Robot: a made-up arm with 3 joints. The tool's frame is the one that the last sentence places.
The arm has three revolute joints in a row. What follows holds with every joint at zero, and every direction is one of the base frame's.
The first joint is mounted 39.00 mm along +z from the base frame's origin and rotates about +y.
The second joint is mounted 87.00 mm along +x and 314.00 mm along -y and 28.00 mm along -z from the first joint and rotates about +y.
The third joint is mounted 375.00 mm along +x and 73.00 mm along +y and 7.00 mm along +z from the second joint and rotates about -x.
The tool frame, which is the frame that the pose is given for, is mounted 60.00 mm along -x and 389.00 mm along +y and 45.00 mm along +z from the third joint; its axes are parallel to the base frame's.
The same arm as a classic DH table. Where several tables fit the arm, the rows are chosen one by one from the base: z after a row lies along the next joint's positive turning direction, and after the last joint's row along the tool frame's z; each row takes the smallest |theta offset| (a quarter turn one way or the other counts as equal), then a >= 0, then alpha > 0; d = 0 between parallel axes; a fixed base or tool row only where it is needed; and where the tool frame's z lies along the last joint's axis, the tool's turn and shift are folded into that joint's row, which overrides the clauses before.
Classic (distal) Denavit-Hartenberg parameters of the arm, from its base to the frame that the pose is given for. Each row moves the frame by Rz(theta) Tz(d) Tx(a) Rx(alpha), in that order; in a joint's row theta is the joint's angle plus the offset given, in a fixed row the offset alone. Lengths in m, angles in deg.
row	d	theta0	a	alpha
base (fixed)	0.039	0	0	-90
joint 1	0	17.84	0.0914	0
joint 2	-0.241	72.16	-0.007	-90
joint 3	-0.315	-90	0.389	90
tool (fixed)	0.045	-90	0	0

